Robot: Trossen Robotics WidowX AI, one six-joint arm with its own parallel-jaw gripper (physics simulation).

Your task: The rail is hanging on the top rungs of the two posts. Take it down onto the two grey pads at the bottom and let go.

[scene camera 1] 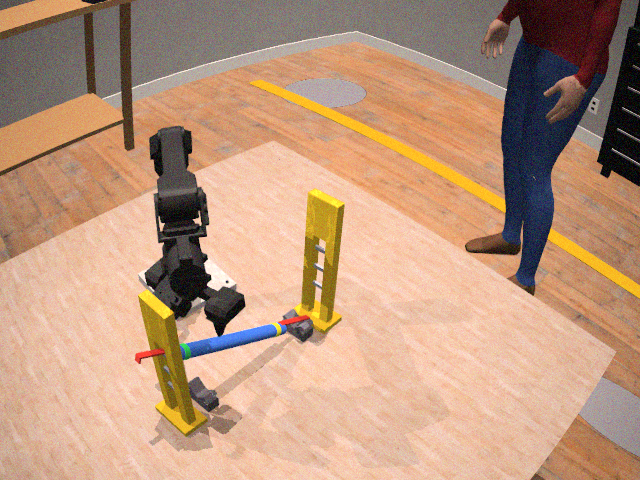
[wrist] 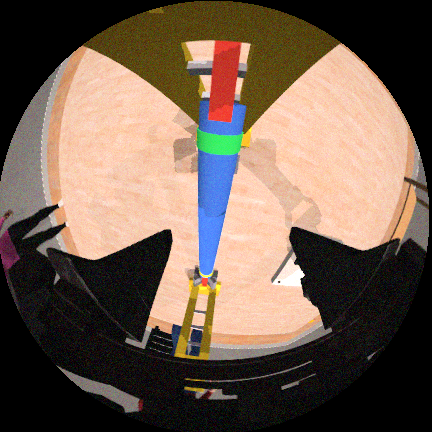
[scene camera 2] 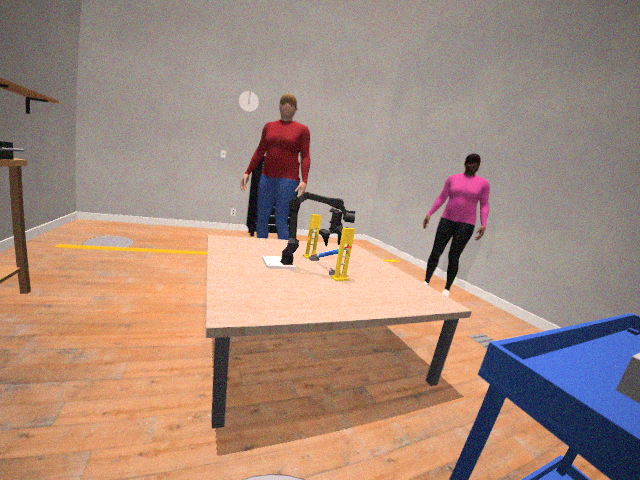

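Where they show: gripper, between the fingertips: (scene camera 1: 200, 324) (wrist: 233, 234) (scene camera 2: 332, 245); arm's base, origin of its link: (scene camera 2: 286, 263).
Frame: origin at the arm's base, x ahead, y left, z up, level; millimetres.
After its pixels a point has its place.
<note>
The blue rail (scene camera 1: 235, 339) @[z 98, x 251, y -80 mm] (scene camera 2: 327, 253) @[z 87, x 229, y -80 mm] (wrist: 216, 180) @[z 142, x 235, y -166 mm] is tilted. Its green-banded end is high, its red tip passing through the near post (scene camera 1: 161, 320) @[z 272, x 265, y -246 mm] (scene camera 2: 347, 235) @[z 244, x 231, y -244 mm] (wrist: 125, 50) above two visible rungs. Its yellow-banded end is low, the red tip at the grey pad (scene camera 1: 303, 330) @[z 8, x 271, y 94 mm] (scene camera 2: 313, 257) @[z 5, x 235, y 91 mm] by the far post (scene camera 1: 324, 222) @[z 237, x 258, y 155 mm] (scene camera 2: 314, 223) @[z 225, x 240, y 157 mm] (wrist: 209, 320) @[z 99, x 223, y 155 mm]; exact contact is unclear. The other grey pad (scene camera 1: 204, 395) @[z 19, x 257, y -181 mm] (scene camera 2: 331, 271) @[z 6, x 216, y -174 mm] lies bare by the near post's foot. My gripper (scene camera 2: 331, 241) @[z 151, x 219, y -132 mm] (wrist: 233, 234) @[z 151, x 219, y -132 mm] is open and empty above the rail's middle, fingers on either side in the wrist view.
The arm's white base plate (scene camera 1: 222, 277) @[z 1, x 27, y 103 mm] (scene camera 2: 273, 262) @[z 2, x -79, y 8 mm] is on the wooden table (scene camera 1: 413, 351) @[z -17, x 472, y 214 mm] (scene camera 2: 268, 304) @[z -18, x -268, y -458 mm]. A person in red (scene camera 1: 560, 36) (scene camera 2: 285, 149) stands behind the table. A person in pink (scene camera 2: 465, 198) stands farther right. A blue cart (scene camera 2: 542, 384) is at the front right.
</note>
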